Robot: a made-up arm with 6 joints. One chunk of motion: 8 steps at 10 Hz.
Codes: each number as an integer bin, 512 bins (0 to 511) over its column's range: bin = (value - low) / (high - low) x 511, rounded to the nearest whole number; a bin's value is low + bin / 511 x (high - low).
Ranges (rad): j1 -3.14..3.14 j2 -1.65..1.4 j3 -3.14..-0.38 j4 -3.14..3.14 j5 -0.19..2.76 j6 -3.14..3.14
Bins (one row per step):
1: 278 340 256 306 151 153
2: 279 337 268 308 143 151
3: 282 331 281 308 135 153
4: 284 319 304 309 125 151
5: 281 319 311 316 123 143
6: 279 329 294 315 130 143
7: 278 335 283 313 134 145
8: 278 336 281 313 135 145
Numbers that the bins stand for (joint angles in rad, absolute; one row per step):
1: 0.2765 0.3794 -1.7573 0.6206 0.6817 -1.2597
2: 0.2888 0.3614 -1.6925 0.6452 0.6355 -1.2843
3: 0.3257 0.3256 -1.6223 0.6452 0.5894 -1.2597
4: 0.3503 0.2540 -1.4980 0.6575 0.5316 -1.2843
5: 0.3134 0.2540 -1.4602 0.7435 0.5201 -1.3826
6: 0.2888 0.3137 -1.5521 0.7312 0.5605 -1.3826
7: 0.2765 0.3495 -1.6115 0.7067 0.5836 -1.3580
8: 0.2765 0.3555 -1.6223 0.7067 0.5894 -1.3580

